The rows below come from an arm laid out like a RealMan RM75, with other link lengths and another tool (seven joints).
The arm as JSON. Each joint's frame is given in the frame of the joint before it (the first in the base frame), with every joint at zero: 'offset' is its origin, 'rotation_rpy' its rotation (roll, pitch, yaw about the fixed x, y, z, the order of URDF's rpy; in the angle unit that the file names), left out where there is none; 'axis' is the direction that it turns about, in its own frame. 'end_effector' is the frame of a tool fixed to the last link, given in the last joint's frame.
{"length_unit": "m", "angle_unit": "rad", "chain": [
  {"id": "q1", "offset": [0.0, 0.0, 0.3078], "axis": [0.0, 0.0, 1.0]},
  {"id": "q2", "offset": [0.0, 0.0, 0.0], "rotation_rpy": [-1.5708, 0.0, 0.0], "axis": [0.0, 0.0, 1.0]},
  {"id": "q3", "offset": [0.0, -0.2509, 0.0], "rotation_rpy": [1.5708, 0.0, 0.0], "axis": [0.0, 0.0, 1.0]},
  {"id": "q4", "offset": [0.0, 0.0, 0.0], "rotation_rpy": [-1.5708, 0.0, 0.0], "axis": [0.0, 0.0, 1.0]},
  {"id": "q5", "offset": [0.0, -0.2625, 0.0], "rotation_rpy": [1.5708, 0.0, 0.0], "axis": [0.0, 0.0, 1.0]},
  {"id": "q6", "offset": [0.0, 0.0, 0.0], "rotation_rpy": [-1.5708, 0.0, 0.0], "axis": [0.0, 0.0, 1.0]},
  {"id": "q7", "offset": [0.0, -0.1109, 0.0], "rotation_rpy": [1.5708, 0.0, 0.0], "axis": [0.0, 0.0, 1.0]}
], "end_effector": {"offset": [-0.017, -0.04, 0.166], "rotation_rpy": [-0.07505, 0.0, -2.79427]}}
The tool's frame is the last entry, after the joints.
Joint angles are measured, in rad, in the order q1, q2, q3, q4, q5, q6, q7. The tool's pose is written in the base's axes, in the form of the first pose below.
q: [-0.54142, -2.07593, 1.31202, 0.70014, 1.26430, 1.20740, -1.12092]
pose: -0.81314 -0.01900 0.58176 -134.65; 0.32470 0.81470 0.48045 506.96; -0.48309 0.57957 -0.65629 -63.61; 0 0 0 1
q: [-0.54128, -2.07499, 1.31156, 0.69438, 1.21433, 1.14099, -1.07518]
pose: -0.82473 -0.04535 0.56370 -141.74; 0.33343 0.76610 0.54947 525.36; -0.45677 0.64112 -0.61670 -51.40; 0 0 0 1
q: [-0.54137, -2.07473, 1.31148, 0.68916, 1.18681, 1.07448, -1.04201]
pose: -0.84544 -0.06286 0.53036 -152.91; 0.32718 0.72393 0.60735 540.34; -0.42212 0.68700 -0.59147 -43.39; 0 0 0 1
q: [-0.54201, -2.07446, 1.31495, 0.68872, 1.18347, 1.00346, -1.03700]
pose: -0.87263 -0.07804 0.48211 -166.92; 0.29980 0.69366 0.65494 552.59; -0.38554 0.71606 -0.58191 -39.75; 0 0 0 1
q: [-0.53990, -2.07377, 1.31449, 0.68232, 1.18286, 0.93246, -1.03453]
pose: -0.90012 -0.09805 0.42446 -186.21; 0.25933 0.66230 0.70292 563.22; -0.35004 0.74279 -0.57073 -35.74; 0 0 0 1
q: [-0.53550, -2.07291, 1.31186, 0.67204, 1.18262, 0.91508, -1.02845]
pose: -0.90965 -0.10602 0.40161 -196.95; 0.24069 0.65346 0.71767 564.42; -0.33852 0.74950 -0.56891 -35.38; 0 0 0 1
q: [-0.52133, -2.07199, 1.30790, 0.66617, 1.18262, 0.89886, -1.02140]
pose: -0.91976 -0.11697 0.37464 -211.48; 0.21794 0.64164 0.73539 563.96; -0.32640 0.75804 -0.56466 -33.54; 0 0 0 1
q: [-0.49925, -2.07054, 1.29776, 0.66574, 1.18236, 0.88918, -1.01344]
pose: -0.92793 -0.13116 0.34891 -227.80; 0.19554 0.62563 0.75522 562.27; -0.31734 0.76901 -0.55490 -28.49; 0 0 0 1
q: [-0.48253, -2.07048, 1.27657, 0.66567, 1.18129, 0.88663, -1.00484]
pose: -0.93166 -0.14781 0.33192 -240.32; 0.17993 0.60596 0.77488 561.95; -0.31566 0.78164 -0.53795 -20.67; 0 0 0 1
